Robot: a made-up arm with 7 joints. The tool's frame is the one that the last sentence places. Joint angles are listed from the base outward.
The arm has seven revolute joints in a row. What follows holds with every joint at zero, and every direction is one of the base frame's.
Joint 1 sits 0.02 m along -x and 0.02 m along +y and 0.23 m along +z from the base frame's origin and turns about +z.
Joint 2 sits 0.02 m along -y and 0.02 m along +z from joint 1 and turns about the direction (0, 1, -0.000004).
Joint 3 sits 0.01 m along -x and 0.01 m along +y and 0.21 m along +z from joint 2 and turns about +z.
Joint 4 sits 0.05 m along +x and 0.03 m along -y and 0.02 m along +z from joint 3 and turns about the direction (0, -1, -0.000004).
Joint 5 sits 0.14 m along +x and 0.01 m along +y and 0.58 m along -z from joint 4 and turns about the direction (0, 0.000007, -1).
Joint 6 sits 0.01 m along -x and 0.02 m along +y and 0.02 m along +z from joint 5 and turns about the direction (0, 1, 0.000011).
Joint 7 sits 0.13 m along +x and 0.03 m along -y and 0.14 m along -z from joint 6 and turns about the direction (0, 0.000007, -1).
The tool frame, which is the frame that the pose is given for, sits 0.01 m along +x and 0.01 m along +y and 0.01 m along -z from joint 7; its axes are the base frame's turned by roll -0.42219, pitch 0.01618 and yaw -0.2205 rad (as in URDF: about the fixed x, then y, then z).
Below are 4 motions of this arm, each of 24 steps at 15 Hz.
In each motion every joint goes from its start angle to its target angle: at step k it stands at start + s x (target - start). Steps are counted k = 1, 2, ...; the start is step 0. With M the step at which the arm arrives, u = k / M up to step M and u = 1 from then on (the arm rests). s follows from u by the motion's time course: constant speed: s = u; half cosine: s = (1 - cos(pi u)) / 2; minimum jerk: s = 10 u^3 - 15 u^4 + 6 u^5.
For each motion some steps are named. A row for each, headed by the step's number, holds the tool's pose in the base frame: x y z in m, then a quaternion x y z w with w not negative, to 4 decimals.
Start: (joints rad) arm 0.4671 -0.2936 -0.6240 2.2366 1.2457 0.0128 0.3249
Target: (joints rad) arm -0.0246 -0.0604 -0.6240 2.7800 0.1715 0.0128 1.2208
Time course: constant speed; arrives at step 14
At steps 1, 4, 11, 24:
1: 0.1934 -0.3230 1.1309 0.6599 -0.5609 -0.4220 0.2678
4: 0.1023 -0.2954 1.1725 0.6174 -0.6301 -0.4053 0.2400
11: -0.0520 -0.1489 1.2308 0.4972 -0.7709 -0.3551 0.1799
24: -0.0830 -0.0664 1.2381 0.4387 -0.8214 -0.3290 0.1567

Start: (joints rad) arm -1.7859 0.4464 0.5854 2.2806 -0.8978 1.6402 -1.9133
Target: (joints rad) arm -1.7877 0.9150 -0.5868 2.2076 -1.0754 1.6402 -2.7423
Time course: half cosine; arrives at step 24
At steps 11, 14, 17, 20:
11: -0.3303 -0.7752 0.4741 -0.0317 0.3908 0.2109 0.8954
14: -0.4494 -0.7348 0.4225 0.1188 0.4069 0.2228 0.8779
17: -0.5424 -0.6832 0.3975 0.2558 0.4033 0.2260 0.8490
20: -0.6006 -0.6404 0.3928 0.3547 0.3904 0.2222 0.8200

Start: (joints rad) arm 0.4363 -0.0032 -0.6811 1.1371 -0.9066 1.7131 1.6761
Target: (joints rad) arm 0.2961 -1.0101 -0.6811 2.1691 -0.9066 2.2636 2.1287
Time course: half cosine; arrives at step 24
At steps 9, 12, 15, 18, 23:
9: 0.5137 -0.4003 0.5607 -0.3332 -0.0114 -0.9123 0.2377
12: 0.3624 -0.4560 0.7130 -0.1727 0.0030 -0.9744 0.1438
15: 0.1569 -0.5052 0.7993 -0.0063 0.0389 -0.9982 0.0448
18: -0.0385 -0.5333 0.8103 -0.1338 -0.0840 0.9867 0.0375
23: -0.2096 -0.5430 0.7715 -0.2522 -0.1326 0.9528 0.1045

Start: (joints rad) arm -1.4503 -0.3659 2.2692 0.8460 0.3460 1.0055 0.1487
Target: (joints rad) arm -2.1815 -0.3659 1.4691 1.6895 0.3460 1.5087 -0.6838
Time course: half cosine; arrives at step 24
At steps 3, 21, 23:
3: 0.4730 0.4033 -0.0865 -0.3031 0.1229 0.1112 0.9384
21: 0.6518 -0.3080 0.5262 -0.2619 -0.0467 -0.1055 0.9582
23: 0.6326 -0.3310 0.5492 -0.2693 -0.0512 -0.1126 0.9551

